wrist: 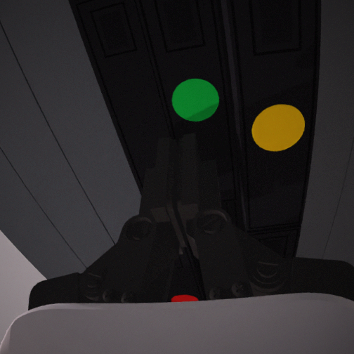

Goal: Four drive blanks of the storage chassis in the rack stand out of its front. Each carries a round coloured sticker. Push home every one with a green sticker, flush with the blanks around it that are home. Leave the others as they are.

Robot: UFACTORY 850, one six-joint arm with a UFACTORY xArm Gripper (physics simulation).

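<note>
A dark drive blank with a green sticker (195, 100) is at the upper middle of the wrist view. A dark drive blank with a yellow sticker (278, 127) is to its right, past a narrow lighter strip. Part of a red sticker (184, 298) shows at the bottom, between the gripper's linkages. My gripper (183, 159) is shut and empty, its dark fingertips together just below the green sticker in the view. Whether the tips touch the blank I cannot tell. The lower part of the green-stickered blank is hidden behind the fingers.
Other dark blanks (114, 30) with outlined rectangles stand at the upper left. Grey panels (45, 115) (336, 125) with thin seams flank the dark row on both sides. A pale surface (17, 270) shows at the lower left.
</note>
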